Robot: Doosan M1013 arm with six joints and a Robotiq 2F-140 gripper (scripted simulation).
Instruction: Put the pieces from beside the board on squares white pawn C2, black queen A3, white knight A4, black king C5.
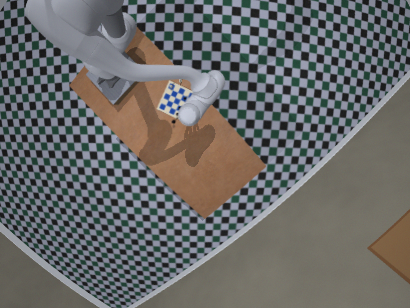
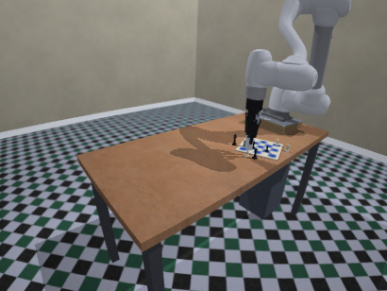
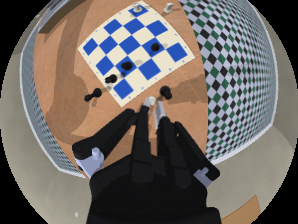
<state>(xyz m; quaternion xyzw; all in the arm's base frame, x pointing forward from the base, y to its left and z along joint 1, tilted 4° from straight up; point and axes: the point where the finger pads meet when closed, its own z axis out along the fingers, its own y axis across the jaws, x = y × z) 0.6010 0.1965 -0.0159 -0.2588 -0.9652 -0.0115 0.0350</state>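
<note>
My gripper is now 6 cm above the small white piece. Also, from my hand: black chess piece (5 cm behind, 13 cm to the right, 4 cm below); blue-and-white chessboard (14 cm behind, 2 cm to the right, 7 cm below); white knight (23 cm behind, 10 cm to the left, 6 cm below).
</note>
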